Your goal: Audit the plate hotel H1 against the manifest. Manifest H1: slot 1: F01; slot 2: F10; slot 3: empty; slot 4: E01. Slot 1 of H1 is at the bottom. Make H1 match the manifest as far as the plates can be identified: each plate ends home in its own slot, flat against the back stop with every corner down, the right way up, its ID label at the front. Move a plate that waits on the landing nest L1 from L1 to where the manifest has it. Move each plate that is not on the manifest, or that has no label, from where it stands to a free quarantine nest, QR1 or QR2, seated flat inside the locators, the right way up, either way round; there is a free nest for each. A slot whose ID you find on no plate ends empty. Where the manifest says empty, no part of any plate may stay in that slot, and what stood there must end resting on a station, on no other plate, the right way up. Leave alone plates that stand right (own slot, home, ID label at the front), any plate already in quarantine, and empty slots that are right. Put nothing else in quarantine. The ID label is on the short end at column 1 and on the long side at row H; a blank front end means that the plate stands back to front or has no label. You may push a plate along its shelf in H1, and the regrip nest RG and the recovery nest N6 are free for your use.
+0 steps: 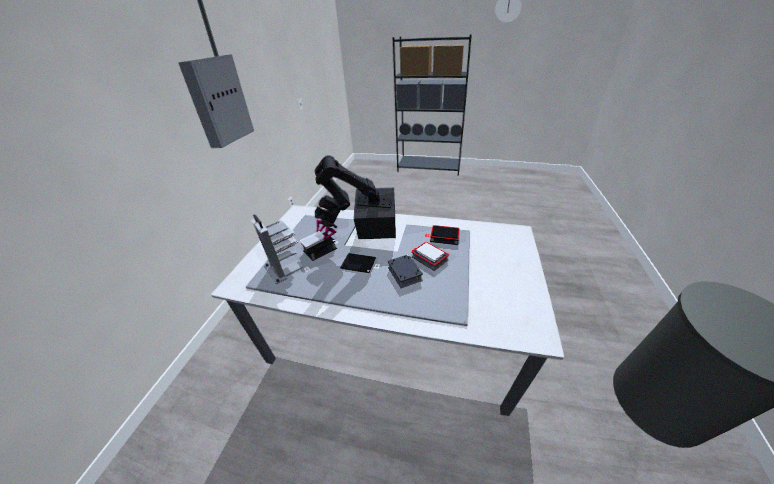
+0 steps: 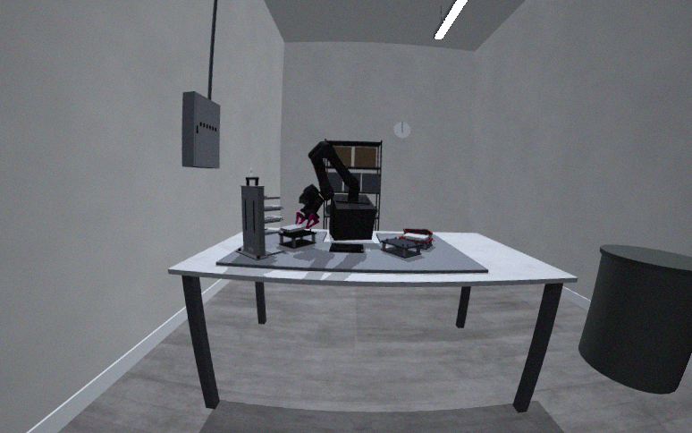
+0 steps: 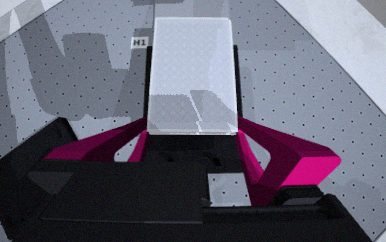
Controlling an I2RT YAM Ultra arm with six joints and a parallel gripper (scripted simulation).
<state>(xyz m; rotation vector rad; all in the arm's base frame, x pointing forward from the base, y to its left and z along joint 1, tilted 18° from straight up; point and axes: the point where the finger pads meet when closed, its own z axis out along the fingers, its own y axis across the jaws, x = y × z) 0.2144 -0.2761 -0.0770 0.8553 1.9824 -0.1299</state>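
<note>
My gripper is now 4 cm above the black regrip nest, 2 cm to the left of it and 2 cm short of it. Round my hand: H1 tag (19 cm ahead, 9 cm below, 3 cm to the right).
</note>
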